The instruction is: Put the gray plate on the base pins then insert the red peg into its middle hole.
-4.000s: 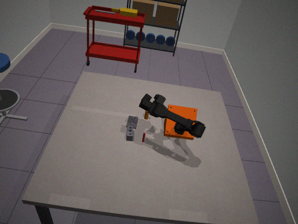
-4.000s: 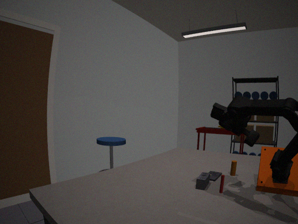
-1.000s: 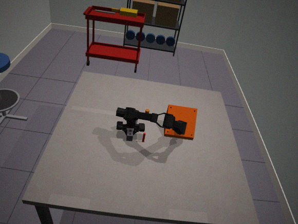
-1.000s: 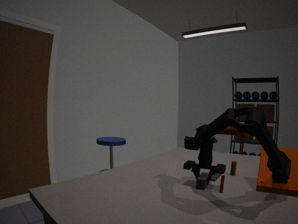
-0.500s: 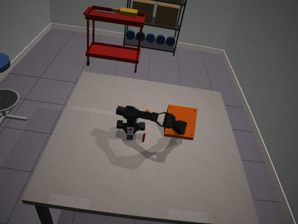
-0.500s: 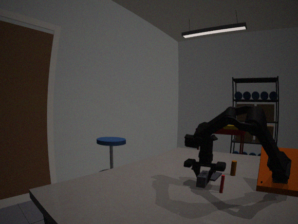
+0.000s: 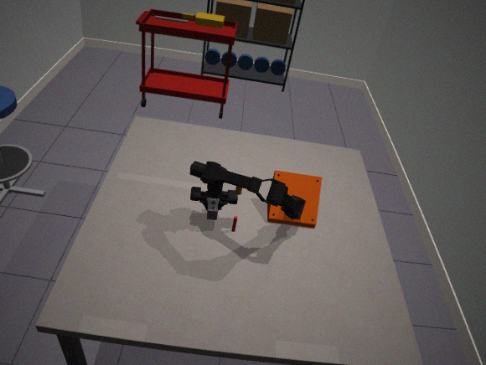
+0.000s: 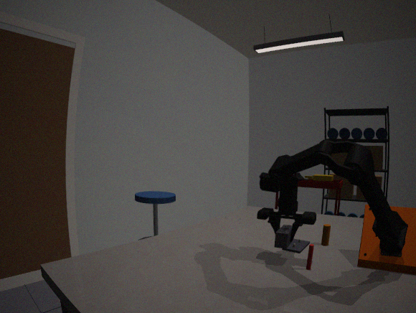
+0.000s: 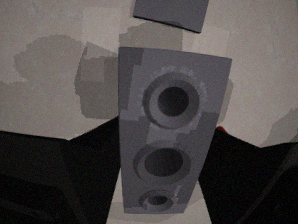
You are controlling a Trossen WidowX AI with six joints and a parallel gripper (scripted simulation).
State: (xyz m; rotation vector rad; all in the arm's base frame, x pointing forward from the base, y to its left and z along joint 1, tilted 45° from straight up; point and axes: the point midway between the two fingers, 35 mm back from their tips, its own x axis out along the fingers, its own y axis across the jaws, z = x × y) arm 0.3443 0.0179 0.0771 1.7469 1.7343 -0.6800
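My gripper tip is now 14 cm to the left of the gray base, 6 cm above it and 1 cm past it. The rest, counted from my gripper tip: red peg: 10 cm behind, 4 cm to the left, 2 cm below; orange cylinder: 20 cm to the right, 11 cm behind, 2 cm below; gray plate: 3 cm above.
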